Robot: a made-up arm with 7 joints.
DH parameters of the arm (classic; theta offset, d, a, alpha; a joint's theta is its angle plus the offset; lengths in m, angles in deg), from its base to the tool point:
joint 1: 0 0.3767 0 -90
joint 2: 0 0 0 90
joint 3: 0 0.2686 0.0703 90
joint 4: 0 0 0.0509 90
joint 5: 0 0.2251 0 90
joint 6: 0 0 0.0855 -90
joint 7: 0 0.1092 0 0
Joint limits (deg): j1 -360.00..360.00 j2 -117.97..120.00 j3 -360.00..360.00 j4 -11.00..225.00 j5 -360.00..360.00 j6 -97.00..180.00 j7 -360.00..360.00
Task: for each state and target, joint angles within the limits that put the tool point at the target. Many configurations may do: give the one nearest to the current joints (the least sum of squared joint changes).
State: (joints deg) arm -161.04 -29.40 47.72 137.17 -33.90 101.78 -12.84
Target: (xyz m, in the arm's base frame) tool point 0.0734 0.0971 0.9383
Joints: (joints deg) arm -145.15 -36.63 13.06 153.07 -49.81 97.77 -12.84
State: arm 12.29 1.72 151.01 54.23 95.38 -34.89 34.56
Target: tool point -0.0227 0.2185 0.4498
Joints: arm -3.46 9.46 137.88 28.53 111.48 -49.73 34.56
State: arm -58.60 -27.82 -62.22 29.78 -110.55 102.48 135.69
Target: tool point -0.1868 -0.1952 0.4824
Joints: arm -56.55 -34.62 -41.49 22.10 -107.94 109.24 135.69
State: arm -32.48 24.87 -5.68 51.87 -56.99 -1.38 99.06
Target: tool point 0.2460 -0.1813 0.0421
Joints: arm -35.45 70.54 -9.03 59.33 -53.54 5.19 99.06
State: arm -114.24 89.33 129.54 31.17 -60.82 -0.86 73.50
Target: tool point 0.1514 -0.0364 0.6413
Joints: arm -110.76 84.05 135.27 25.76 -62.47 -0.64 73.50
